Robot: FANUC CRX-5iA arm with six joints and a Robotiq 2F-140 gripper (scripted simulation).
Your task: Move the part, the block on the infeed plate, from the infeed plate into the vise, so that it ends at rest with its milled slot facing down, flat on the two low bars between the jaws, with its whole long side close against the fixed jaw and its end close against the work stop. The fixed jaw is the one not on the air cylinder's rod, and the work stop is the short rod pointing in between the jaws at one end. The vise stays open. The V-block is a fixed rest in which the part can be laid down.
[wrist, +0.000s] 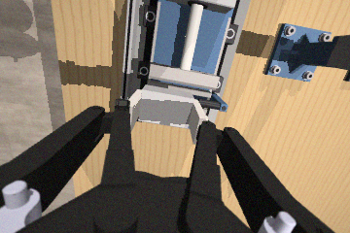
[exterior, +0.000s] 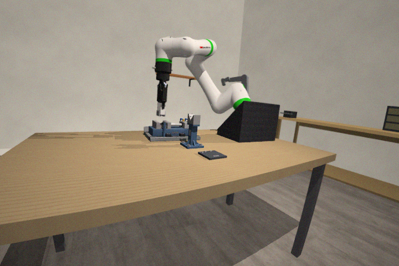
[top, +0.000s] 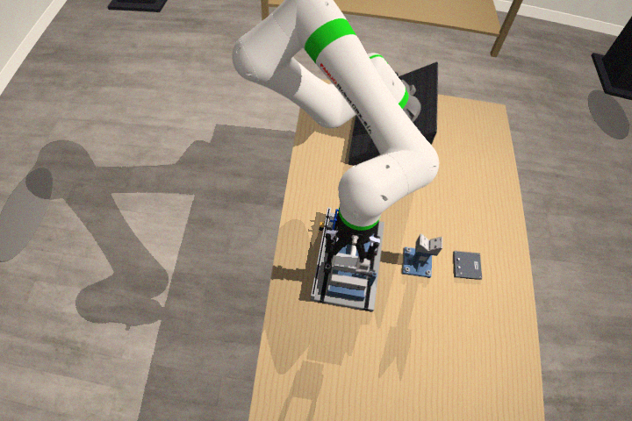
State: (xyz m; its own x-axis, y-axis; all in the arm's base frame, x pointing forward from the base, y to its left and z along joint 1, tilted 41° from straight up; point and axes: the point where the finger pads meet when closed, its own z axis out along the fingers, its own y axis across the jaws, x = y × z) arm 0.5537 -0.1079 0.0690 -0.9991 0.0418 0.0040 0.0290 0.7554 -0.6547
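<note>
My gripper is now 30 mm above the part. The rest, counted from my hand: white cylinder rod (80 mm behind, 20 mm to the left, 90 mm below); moving jaw (30 mm behind, 20 mm to the left, 90 mm below); work stop (70 mm to the left, 80 mm below).
</note>
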